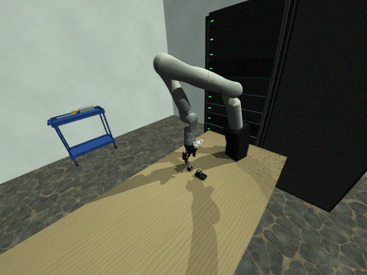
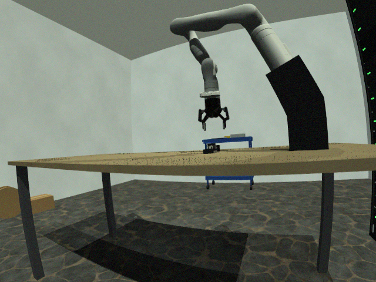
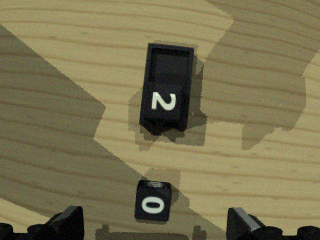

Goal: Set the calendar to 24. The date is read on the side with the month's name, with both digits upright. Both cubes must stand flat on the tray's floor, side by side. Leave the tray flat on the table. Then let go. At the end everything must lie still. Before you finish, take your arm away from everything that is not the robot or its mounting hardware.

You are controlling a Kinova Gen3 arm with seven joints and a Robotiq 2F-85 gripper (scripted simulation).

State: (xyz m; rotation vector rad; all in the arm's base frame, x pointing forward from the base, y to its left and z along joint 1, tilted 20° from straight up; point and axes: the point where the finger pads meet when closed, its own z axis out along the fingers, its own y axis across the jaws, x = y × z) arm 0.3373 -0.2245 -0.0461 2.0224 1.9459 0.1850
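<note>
The black cube lies 10 mm to the right of my hand and 90 mm below it. From my hand the other things lie so: black tray 10 mm ahead, 90 mm to the left, 100 mm below; then black date cube 10 mm ahead, 80 mm to the left, 80 mm below.
</note>
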